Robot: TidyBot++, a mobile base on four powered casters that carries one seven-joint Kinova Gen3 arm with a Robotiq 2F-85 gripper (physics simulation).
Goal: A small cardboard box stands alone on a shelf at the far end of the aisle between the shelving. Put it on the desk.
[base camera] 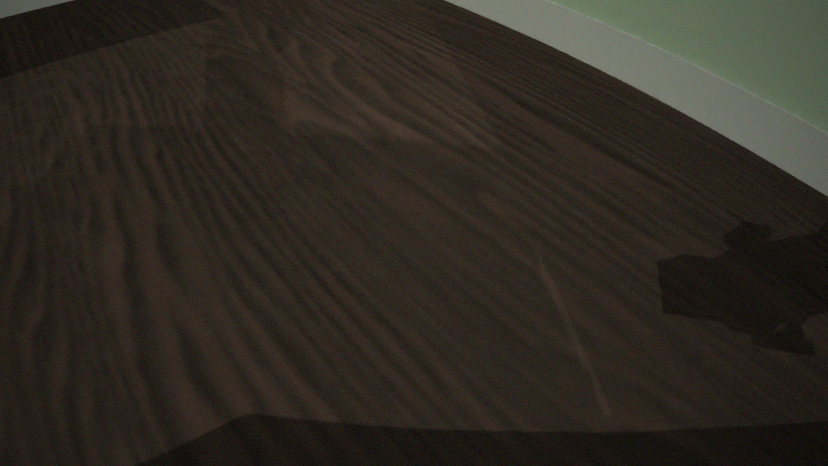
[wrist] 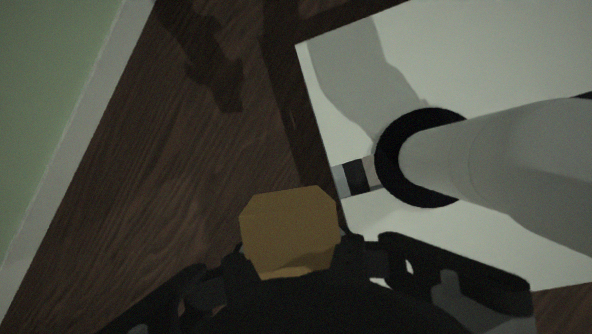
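Seen in the pictures: gripper, fingertip midpoint: (wrist: 293, 240); arm's base, origin of the base link: (wrist: 429, 158).
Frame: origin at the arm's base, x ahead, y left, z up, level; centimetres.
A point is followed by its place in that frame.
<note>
The small cardboard box (wrist: 290, 230) {x 18.4, y -2.2, z 26.2 cm} is yellow-brown and sits between the fingertips at the lower middle of the wrist view. My gripper (wrist: 293, 240) {x 19.6, y 0.0, z 21.4 cm} is shut on it, with a black finger on each side. The box is held above the dark wood floor, beside the robot's white base. The lower part of the box is hidden behind the gripper's body. The desk and the shelf do not show in either view.
The white base top (wrist: 500, 65) with the grey arm (wrist: 530, 155) {x 2.7, y -1.4, z 20.6 cm} rising from it fills the right of the wrist view. A green wall (base camera: 753, 46) {x 82.4, y -57.0, z -23.6 cm} (wrist: 45, 75) {x 88.0, y -52.0, z -20.4 cm} with a pale skirting board (base camera: 654, 69) {x 92.2, y -46.3, z -34.6 cm} (wrist: 75, 125) {x 97.8, y -41.3, z -32.4 cm} borders the dark wood floor (base camera: 347, 231) {x 47.6, y 4.4, z -39.6 cm} (wrist: 150, 165) {x 80.5, y -20.7, z -39.6 cm}. Shadows lie on the floor.
</note>
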